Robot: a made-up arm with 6 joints. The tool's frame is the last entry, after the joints. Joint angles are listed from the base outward. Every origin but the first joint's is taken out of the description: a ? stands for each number. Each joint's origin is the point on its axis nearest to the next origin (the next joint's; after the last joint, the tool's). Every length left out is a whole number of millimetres.
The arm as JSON. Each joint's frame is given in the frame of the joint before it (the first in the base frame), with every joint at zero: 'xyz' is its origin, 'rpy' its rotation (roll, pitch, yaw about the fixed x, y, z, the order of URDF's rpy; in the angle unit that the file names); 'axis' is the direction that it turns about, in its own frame. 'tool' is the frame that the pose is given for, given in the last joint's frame.
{
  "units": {
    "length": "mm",
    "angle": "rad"
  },
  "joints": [
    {
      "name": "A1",
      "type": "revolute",
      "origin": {
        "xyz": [
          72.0,
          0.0,
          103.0
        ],
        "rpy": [
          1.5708,
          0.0,
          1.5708
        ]
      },
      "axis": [
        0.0,
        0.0,
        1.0
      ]
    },
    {
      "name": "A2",
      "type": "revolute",
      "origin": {
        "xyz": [
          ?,
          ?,
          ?
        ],
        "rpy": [
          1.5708,
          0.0,
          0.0
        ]
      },
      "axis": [
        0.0,
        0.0,
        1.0
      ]
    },
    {
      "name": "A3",
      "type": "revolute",
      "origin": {
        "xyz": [
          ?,
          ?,
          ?
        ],
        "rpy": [
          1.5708,
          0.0,
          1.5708
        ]
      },
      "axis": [
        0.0,
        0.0,
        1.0
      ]
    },
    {
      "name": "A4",
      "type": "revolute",
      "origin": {
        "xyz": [
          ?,
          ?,
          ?
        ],
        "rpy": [
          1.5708,
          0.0,
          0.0
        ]
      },
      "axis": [
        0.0,
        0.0,
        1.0
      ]
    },
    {
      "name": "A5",
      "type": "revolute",
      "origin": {
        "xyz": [
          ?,
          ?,
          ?
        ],
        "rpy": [
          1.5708,
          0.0,
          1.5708
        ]
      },
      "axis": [
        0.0,
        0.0,
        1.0
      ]
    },
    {
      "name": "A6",
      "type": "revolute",
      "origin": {
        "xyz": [
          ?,
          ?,
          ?
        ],
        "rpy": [
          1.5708,
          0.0,
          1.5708
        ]
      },
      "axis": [
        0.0,
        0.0,
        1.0
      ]
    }
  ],
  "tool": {
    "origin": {
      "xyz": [
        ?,
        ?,
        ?
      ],
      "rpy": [
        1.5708,
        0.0,
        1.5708
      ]
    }
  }
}
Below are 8 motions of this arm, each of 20 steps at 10 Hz.
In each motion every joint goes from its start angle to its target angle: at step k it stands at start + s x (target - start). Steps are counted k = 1, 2, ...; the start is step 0. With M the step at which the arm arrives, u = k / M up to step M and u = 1 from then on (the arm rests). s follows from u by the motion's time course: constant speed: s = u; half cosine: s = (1 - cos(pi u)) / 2; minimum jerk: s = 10 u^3 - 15 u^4 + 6 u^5.
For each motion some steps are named. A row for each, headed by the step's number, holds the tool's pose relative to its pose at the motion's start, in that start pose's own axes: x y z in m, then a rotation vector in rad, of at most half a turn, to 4 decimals.
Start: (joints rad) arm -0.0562 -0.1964 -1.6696 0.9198 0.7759 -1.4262
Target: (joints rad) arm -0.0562 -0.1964 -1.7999 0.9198 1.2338 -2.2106
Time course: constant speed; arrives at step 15
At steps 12, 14, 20:
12: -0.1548 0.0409 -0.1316 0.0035 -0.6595 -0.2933
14: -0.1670 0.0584 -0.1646 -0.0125 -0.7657 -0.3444
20: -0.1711 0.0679 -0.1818 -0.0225 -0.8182 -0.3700

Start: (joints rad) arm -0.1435 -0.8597 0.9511 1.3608 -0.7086 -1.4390
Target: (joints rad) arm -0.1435 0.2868 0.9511 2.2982 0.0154 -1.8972
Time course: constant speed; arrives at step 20
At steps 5, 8, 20:
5: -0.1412 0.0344 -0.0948 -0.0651 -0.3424 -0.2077
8: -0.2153 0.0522 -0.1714 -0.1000 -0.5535 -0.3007
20: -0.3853 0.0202 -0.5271 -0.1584 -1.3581 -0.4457

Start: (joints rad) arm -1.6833 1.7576 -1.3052 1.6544 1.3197 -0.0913
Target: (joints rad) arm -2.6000 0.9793 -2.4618 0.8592 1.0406 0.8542
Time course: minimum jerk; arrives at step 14
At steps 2, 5, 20:
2: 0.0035 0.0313 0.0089 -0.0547 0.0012 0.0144
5: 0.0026 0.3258 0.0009 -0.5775 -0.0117 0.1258
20: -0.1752 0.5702 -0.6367 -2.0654 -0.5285 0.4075

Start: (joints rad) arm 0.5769 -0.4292 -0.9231 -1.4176 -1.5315 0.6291
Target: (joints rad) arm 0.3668 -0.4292 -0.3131 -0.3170 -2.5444 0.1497
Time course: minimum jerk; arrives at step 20
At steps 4, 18, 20:
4: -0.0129 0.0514 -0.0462 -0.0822 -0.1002 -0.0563
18: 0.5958 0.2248 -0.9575 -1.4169 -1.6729 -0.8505
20: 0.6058 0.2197 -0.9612 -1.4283 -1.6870 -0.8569

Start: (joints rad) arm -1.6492 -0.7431 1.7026 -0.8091 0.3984 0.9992
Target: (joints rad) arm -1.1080 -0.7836 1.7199 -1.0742 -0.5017 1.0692
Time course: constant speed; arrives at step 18
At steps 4, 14, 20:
4: -0.0229 0.1106 -0.0278 -0.1221 -0.0410 -0.1071
14: -0.0812 0.3420 -0.1293 -0.3607 -0.1703 -0.3928
20: -0.1044 0.4144 -0.1758 -0.4284 -0.2276 -0.5127

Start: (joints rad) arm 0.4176 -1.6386 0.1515 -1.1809 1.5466 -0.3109
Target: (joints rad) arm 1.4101 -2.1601 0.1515 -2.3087 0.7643 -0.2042
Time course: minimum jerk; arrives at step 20
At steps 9, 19, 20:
9: -0.1344 0.0461 -0.2777 0.0915 -0.2366 0.0908
19: -0.2426 0.3229 -0.5783 0.2360 -0.5102 -0.1002
20: -0.2427 0.3237 -0.5786 0.2363 -0.5105 -0.1008

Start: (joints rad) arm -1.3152 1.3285 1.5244 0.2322 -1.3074 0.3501
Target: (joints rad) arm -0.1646 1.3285 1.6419 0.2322 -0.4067 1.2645
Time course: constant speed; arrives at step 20
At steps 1, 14, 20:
1: -0.0081 0.0012 0.0030 0.0333 0.0494 0.0790
14: -0.1077 0.1637 -0.0932 0.1057 0.8707 1.1798
20: -0.2865 0.2792 -0.1988 -0.1072 1.3083 1.6857

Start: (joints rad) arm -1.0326 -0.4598 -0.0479 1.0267 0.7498 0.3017
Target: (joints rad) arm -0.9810 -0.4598 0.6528 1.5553 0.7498 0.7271
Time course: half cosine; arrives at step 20
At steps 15, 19, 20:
15: 0.3020 -0.1765 -0.2438 0.4024 0.7636 0.4743
19: 0.3409 -0.1733 -0.3085 0.4543 0.8639 0.5856
20: 0.3425 -0.1729 -0.3114 0.4565 0.8681 0.5906

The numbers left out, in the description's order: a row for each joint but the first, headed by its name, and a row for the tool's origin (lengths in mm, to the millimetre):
A2: -69.0 -238.0 0.0
A3: 135.0 -92.0 0.0
A4: 377.0 323.0 0.0
A5: -268.0 -16.0 0.0
A6: 84.0 36.0 0.0
tool: 386.0 -76.0 0.0

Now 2 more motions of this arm.
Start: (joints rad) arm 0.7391 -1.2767 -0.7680 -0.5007 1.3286 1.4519
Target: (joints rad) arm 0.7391 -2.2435 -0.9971 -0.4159 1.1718 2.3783
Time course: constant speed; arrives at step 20
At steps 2, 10, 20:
2: 0.0661 0.0194 -0.0097 -0.0032 0.1705 0.0554
10: 0.2788 0.1561 -0.1486 -0.0749 0.8323 0.2904
20: 0.3017 0.4035 -0.4463 -0.3143 1.5916 0.6065

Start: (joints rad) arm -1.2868 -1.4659 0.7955 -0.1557 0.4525 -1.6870
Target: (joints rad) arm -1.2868 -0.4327 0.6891 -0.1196 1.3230 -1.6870
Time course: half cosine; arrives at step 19
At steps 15, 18, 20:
15: 0.1839 0.4016 -0.3036 -0.6179 -0.5159 -1.3203
18: 0.2169 0.4172 -0.3427 -0.6699 -0.6068 -1.4543
20: 0.2193 0.4181 -0.3454 -0.6734 -0.6134 -1.4634

